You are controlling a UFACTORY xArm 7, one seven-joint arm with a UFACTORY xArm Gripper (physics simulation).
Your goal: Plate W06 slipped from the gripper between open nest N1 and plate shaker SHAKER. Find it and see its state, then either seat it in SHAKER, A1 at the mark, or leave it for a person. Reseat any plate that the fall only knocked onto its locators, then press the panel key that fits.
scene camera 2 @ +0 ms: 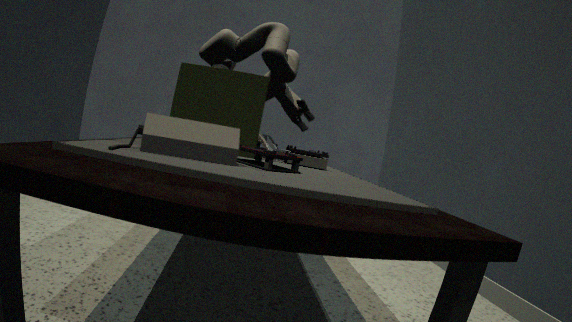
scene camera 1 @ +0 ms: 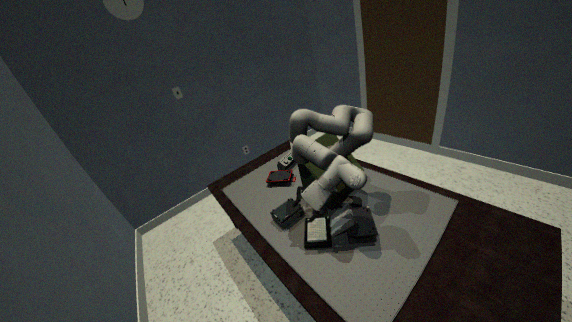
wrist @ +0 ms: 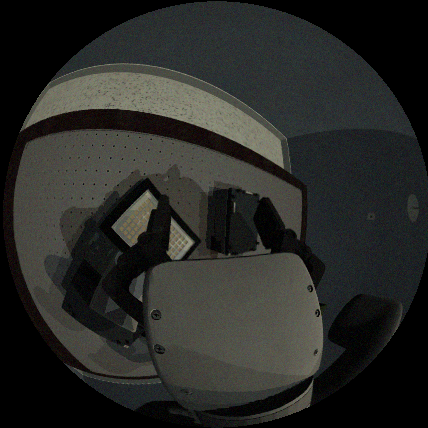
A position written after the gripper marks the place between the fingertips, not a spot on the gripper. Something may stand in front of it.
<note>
The gripper [scene camera 1: 301,214] is open and holds nothing. Also in view: a black shaker station [wrist: 234,230].
The gripper also shows in scene camera 2 [scene camera 2: 308,125] and in the wrist view [wrist: 215,206].
</note>
